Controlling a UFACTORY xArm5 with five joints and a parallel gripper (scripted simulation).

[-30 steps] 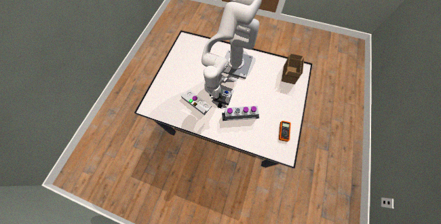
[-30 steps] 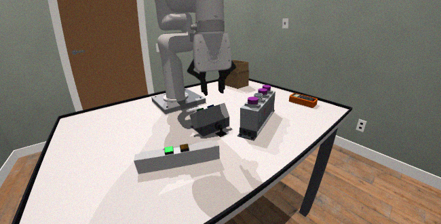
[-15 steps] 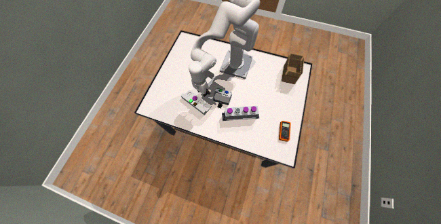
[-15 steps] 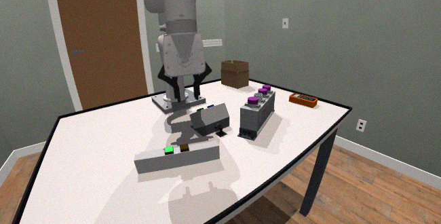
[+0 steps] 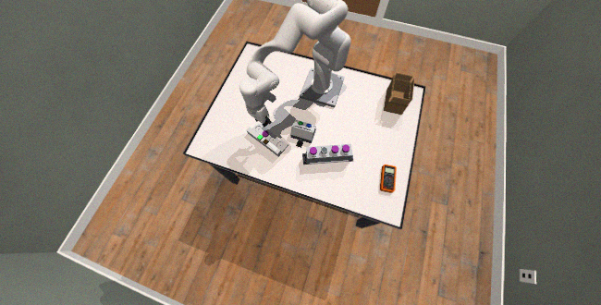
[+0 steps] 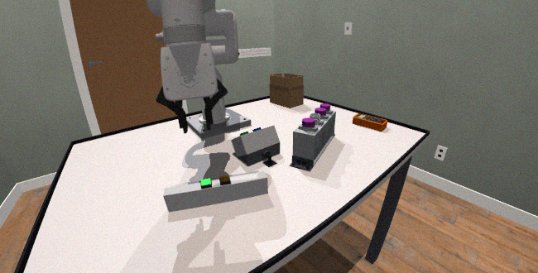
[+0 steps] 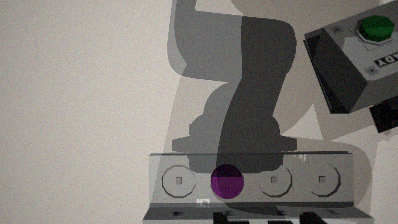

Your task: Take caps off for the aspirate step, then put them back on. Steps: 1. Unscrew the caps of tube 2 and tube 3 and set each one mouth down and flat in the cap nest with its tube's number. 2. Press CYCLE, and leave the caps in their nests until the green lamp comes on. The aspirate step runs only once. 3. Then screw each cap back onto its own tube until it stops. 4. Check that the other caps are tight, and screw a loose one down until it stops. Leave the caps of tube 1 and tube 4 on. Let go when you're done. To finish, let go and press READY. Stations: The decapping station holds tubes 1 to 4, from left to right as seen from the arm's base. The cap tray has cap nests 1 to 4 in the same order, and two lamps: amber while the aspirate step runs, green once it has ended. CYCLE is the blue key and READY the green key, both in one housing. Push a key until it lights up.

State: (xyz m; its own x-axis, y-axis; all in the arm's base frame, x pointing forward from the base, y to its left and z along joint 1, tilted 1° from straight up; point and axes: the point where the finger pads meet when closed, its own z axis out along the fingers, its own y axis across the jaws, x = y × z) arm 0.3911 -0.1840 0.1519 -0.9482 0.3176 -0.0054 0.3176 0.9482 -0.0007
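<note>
The purple cap lies 370 mm to the left of my hand and 60 mm below it. Also, from my hand: key housing 180 mm to the left, 120 mm below, 80 mm behind; blue key 210 mm to the left, 110 mm below, 100 mm behind; green key 160 mm to the left, 110 mm below, 100 mm behind.
</note>
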